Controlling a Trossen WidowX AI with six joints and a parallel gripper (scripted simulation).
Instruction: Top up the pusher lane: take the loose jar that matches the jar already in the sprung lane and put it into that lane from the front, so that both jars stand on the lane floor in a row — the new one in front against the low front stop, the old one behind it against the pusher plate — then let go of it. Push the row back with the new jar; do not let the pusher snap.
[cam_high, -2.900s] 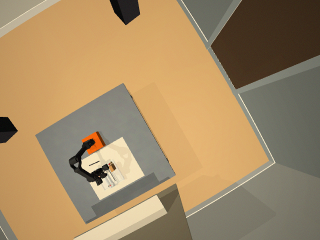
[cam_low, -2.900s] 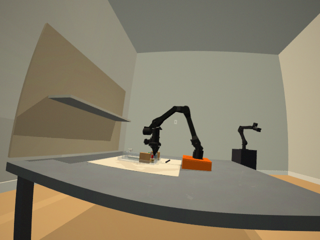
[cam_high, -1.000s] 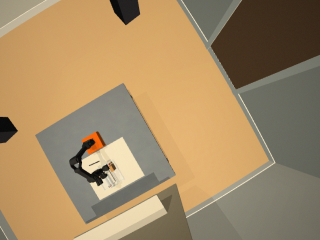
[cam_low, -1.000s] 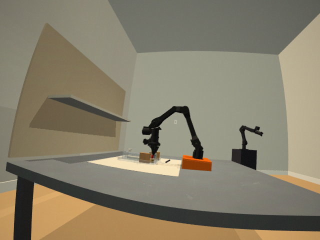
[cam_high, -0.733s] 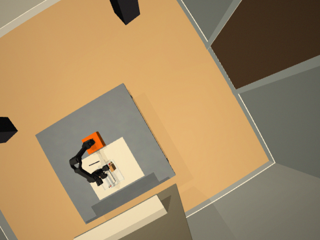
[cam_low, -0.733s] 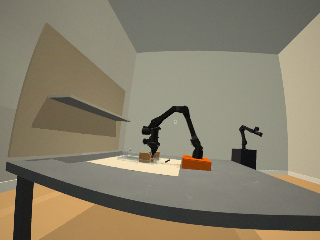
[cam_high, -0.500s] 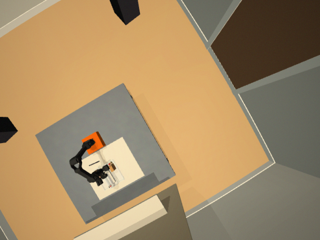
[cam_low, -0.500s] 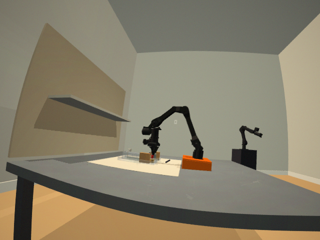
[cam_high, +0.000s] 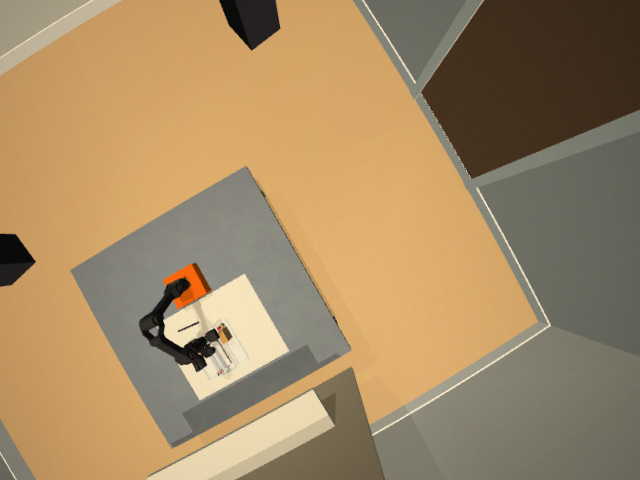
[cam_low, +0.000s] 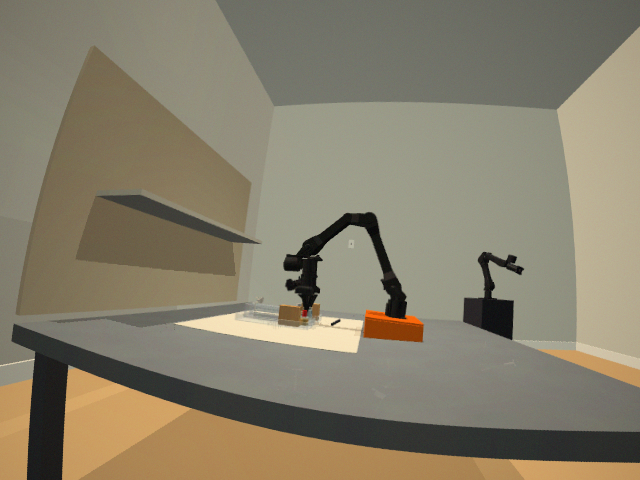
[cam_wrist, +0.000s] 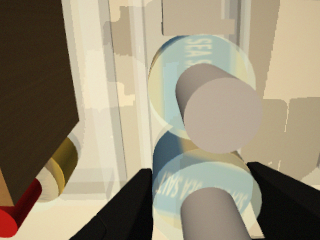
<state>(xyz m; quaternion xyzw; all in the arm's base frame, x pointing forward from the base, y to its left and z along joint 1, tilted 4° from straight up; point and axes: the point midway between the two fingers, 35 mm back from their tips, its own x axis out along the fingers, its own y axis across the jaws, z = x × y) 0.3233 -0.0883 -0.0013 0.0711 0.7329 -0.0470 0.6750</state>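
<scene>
My gripper tip is 12 cm past the thin black strip, 9 cm to the left of it and 4 cm above it. Also, from my gripper tip: grey shelf: 50 cm ahead, 32 cm above, 6 cm to the right.
</scene>
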